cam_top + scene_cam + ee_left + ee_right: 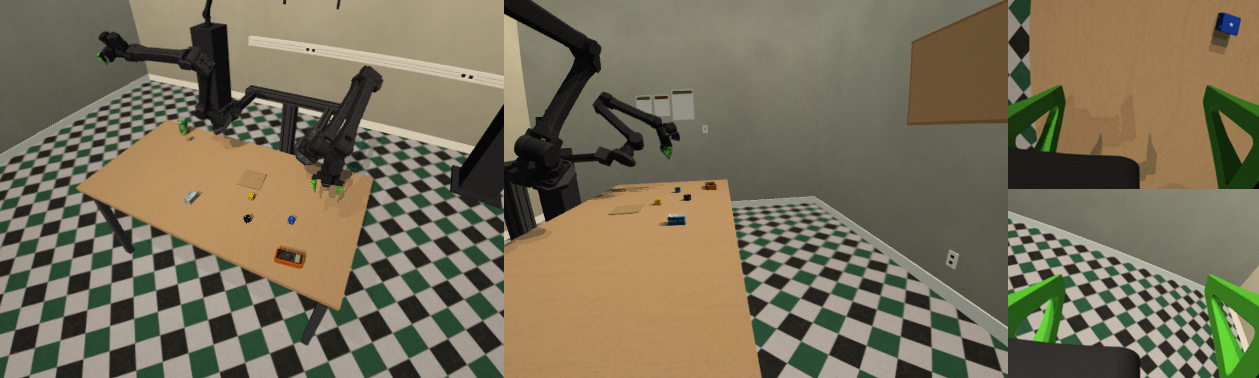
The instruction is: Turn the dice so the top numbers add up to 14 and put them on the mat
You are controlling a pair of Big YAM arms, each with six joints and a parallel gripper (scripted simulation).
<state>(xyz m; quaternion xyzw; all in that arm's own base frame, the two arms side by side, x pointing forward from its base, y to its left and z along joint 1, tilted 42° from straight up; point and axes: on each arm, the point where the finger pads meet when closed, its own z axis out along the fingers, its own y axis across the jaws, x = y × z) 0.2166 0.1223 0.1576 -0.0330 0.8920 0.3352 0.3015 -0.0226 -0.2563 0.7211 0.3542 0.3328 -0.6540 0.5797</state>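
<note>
The blue die is 20 cm below my left hand, 12 cm to the right of it and 7 cm ahead of it. Round my left hand: black die (32 cm to the right, 20 cm below, 17 cm ahead); tan mat (46 cm to the right, 22 cm below, 11 cm behind); yellow die (39 cm to the right, 20 cm below, 3 cm ahead).
</note>
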